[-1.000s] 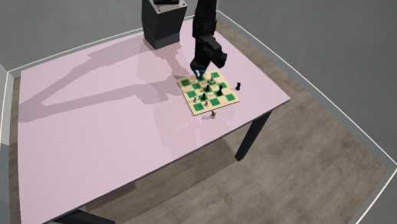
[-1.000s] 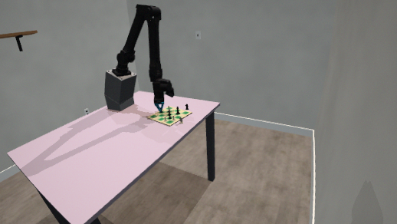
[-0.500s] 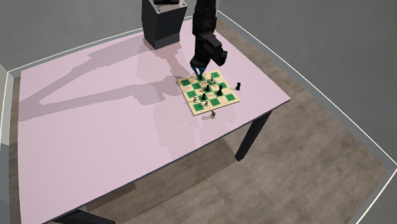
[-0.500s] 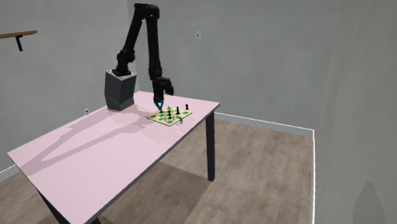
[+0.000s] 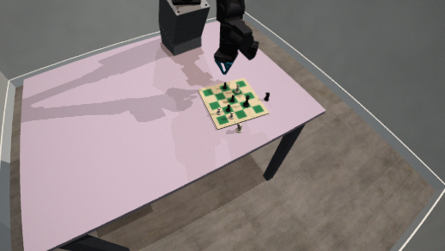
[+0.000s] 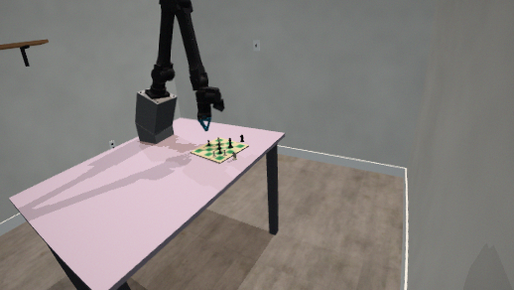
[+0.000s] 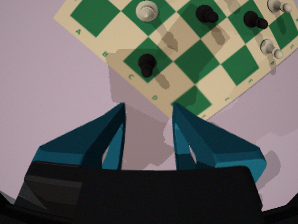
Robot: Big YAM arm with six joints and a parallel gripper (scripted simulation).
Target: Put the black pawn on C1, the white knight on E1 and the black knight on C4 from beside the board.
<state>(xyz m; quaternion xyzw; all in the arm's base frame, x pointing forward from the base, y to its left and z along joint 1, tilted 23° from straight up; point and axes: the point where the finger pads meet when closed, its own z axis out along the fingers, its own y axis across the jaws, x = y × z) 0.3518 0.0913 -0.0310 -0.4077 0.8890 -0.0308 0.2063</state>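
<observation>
My gripper is now 22 cm short of the white knight, 2 cm to the left of it and 9 cm above it. Also, from my hand: black knight: 10 cm ahead, 15 cm to the left, 9 cm below; chessboard: 8 cm ahead, 1 cm to the left, 10 cm below.
</observation>
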